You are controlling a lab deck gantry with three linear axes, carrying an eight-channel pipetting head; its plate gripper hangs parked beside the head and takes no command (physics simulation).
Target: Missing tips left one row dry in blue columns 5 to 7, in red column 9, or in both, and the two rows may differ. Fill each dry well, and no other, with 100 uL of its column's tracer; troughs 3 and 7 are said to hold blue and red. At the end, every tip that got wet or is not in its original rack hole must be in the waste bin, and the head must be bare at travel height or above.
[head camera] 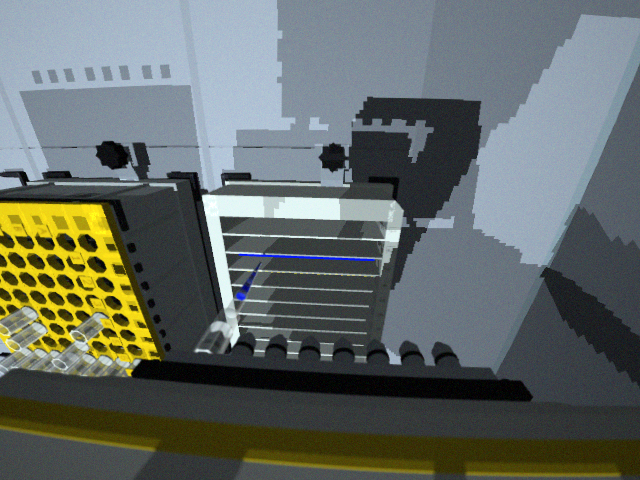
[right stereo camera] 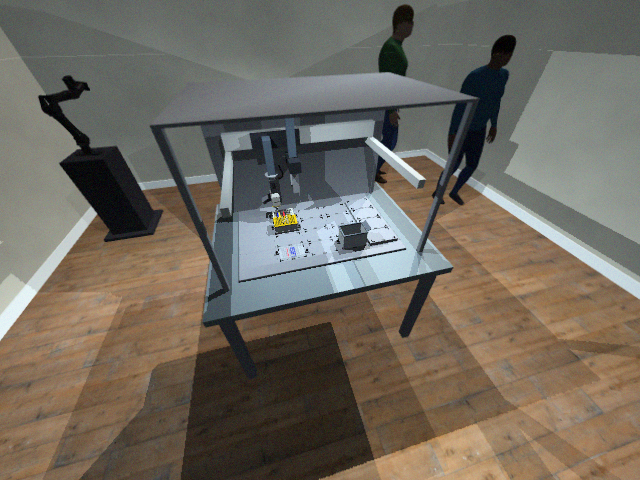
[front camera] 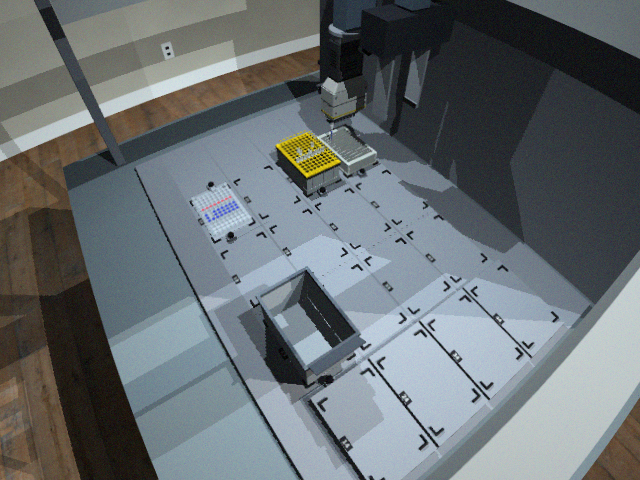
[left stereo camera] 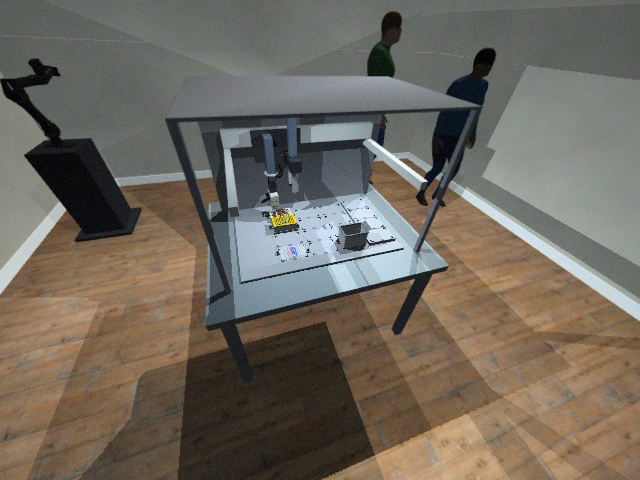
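The pipetting head [front camera: 343, 98] [left stereo camera: 273, 198] is low over the white trough block [front camera: 361, 160] [head camera: 302, 206]. Its end channel carries one clear tip [head camera: 240, 297] [front camera: 331, 133] with blue liquid in its lower part; the tip's end is at the blue trough line [head camera: 310, 256], depth unclear. Seven other nozzles [head camera: 310, 348] are bare. The yellow tip rack [front camera: 308, 167] [head camera: 56, 232] holds several loose-standing clear tips. The well plate [front camera: 222, 209] shows a red line and a blue block with a gap near its left end. The plate gripper [front camera: 400, 103] hangs parked, fingers apart, empty.
The open grey waste bin [front camera: 348, 343] [left stereo camera: 353, 240] stands near the deck's front edge. Black clamp knobs [front camera: 230, 236] [head camera: 332, 156] stand beside the labware. Two people and a dark robot arm [left stereo camera: 31, 103] [right stereo camera: 62, 113] are outside the frame.
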